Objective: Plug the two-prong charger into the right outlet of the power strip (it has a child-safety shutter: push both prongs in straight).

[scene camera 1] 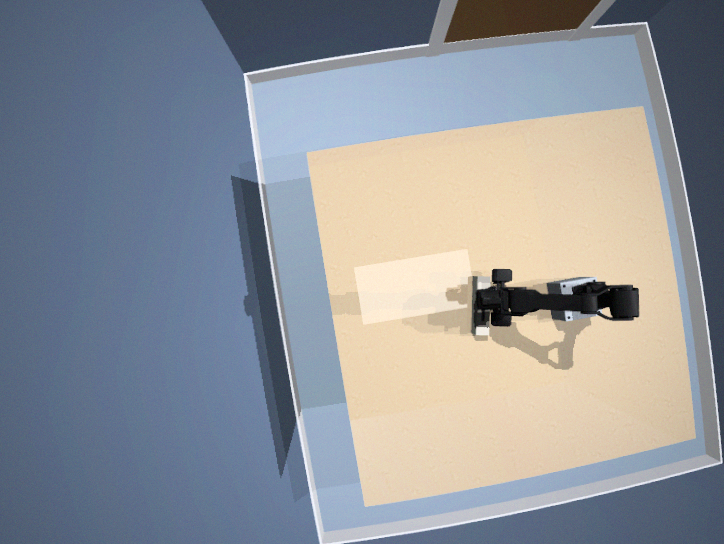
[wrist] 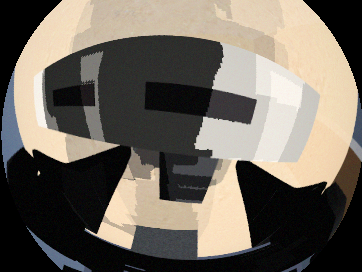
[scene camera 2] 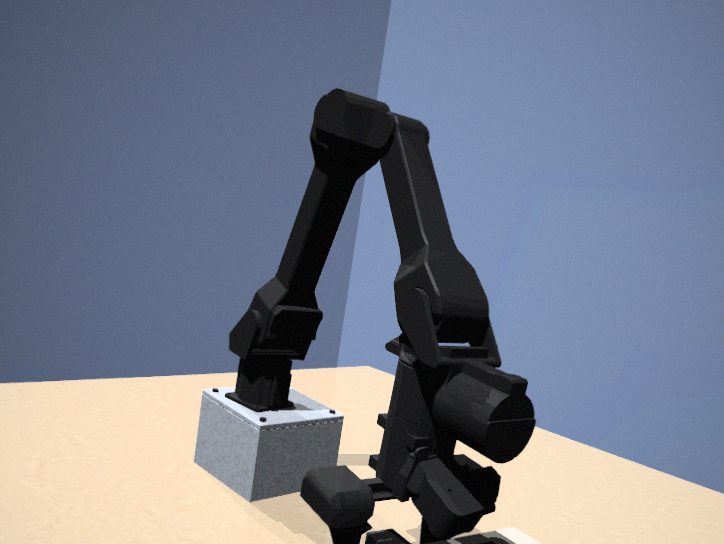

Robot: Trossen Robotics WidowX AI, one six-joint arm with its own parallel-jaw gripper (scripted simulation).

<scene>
My gripper [wrist: 184,156] is open and holds nothing. I also see a two-prong charger [wrist: 185,178].
</scene>
